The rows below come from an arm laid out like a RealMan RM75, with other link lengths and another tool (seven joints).
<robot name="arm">
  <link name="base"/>
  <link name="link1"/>
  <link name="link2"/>
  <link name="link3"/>
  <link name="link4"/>
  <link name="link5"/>
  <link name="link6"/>
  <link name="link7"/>
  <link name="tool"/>
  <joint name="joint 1" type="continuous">
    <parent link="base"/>
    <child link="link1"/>
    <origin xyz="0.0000 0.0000 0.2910" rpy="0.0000 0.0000 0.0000"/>
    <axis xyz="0 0 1"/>
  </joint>
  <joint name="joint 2" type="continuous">
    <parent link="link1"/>
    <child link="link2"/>
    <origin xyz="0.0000 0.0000 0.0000" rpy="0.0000 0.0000 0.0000"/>
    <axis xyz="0 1 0"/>
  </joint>
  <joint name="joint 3" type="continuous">
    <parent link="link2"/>
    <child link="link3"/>
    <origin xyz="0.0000 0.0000 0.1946" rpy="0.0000 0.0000 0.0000"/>
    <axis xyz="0 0 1"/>
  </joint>
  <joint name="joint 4" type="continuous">
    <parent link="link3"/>
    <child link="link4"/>
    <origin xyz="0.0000 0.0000 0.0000" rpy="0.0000 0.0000 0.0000"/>
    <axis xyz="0 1 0"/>
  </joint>
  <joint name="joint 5" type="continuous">
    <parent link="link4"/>
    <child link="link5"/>
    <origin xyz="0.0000 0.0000 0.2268" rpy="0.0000 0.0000 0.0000"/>
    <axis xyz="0 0 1"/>
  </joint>
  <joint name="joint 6" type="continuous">
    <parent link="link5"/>
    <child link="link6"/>
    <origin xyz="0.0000 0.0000 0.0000" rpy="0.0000 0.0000 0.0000"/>
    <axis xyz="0 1 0"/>
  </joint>
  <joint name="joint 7" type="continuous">
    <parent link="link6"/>
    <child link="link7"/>
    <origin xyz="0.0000 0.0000 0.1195" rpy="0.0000 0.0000 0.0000"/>
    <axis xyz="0 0 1"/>
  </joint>
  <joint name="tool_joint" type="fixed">
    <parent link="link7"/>
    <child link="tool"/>
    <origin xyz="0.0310 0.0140 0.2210" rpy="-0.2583 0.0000 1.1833"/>
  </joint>
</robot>
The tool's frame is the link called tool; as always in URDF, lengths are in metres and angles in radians. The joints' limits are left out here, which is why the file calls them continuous.
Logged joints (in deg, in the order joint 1, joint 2, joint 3, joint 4, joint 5, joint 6, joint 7), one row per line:
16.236, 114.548, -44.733, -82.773, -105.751, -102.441, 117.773
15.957, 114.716, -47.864, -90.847, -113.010, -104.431, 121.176
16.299, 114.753, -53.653, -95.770, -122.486, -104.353, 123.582
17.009, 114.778, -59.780, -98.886, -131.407, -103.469, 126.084
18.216, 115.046, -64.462, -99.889, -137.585, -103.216, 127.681
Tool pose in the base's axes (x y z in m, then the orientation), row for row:
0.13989, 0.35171, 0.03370, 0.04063, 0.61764, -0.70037, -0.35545
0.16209, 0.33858, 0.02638, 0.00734, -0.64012, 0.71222, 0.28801
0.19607, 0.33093, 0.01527, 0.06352, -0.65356, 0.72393, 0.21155
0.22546, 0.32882, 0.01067, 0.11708, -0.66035, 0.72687, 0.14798
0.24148, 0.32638, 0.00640, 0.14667, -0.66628, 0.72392, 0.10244
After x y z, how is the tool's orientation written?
As a quaternion, w x y z.
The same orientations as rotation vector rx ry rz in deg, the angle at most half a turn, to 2 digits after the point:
108.39, -122.91, -62.38
-114.69, 127.60, 51.60
-113.11, 125.29, 36.61
-110.74, 121.90, 24.82
-109.88, 119.39, 16.89

